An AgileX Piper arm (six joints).
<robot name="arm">
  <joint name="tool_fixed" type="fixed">
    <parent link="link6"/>
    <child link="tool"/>
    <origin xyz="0 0 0" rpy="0 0 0"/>
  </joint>
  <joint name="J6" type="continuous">
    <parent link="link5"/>
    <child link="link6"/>
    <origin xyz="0 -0.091 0" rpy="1.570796 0 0"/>
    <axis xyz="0 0 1"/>
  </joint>
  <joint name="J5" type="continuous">
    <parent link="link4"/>
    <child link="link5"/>
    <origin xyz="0 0 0" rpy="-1.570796 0 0"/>
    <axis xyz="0 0 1"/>
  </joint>
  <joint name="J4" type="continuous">
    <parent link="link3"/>
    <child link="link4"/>
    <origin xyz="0.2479 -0.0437 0" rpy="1.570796 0 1.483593"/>
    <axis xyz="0 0 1"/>
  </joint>
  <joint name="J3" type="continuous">
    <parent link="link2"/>
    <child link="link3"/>
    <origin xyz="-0.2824 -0.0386 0" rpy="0 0 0"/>
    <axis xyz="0 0 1"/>
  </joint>
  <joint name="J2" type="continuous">
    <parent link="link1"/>
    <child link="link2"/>
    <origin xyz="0 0 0" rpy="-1.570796 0 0"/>
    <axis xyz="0 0 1"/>
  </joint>
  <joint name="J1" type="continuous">
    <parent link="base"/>
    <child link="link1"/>
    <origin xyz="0 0 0.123" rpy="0 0 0"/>
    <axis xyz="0 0 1"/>
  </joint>
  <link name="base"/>
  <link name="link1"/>
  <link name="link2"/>
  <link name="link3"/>
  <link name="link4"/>
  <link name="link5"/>
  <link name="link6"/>
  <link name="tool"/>
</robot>
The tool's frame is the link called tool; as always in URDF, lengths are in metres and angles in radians. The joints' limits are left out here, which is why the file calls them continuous.
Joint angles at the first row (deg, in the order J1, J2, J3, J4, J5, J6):
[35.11, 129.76, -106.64, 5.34, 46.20, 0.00]
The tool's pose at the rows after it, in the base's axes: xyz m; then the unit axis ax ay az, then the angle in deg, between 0 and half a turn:
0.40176 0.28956 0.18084 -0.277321 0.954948 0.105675 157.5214
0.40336 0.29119 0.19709 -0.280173 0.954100 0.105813 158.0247
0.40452 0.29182 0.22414 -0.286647 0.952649 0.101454 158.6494
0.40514 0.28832 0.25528 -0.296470 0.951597 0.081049 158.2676
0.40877 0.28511 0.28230 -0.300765 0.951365 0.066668 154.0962
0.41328 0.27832 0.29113 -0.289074 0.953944 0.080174 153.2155
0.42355 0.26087 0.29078 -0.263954 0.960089 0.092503 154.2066
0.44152 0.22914 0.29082 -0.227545 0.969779 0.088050 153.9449
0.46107 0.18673 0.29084 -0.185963 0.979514 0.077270 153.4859
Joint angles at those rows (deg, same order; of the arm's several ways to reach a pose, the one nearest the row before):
[35.06, 129.76, -107.75, 5.29, 47.88, 0.00]
[35.06, 129.76, -111.57, 5.29, 52.18, 0.00]
[35.06, 129.76, -117.88, 4.76, 59.23, 0.00]
[35.06, 129.76, -125.07, 2.23, 66.79, 0.00]
[35.00, 129.64, -130.54, -0.63, 68.91, 0.00]
[33.81, 129.53, -132.15, 0.84, 69.34, 0.00]
[31.09, 129.53, -132.15, 3.12, 69.93, 0.00]
[26.81, 129.53, -132.14, 3.60, 69.93, 0.00]
[21.41, 129.53, -132.15, 3.73, 69.93, -0.51]

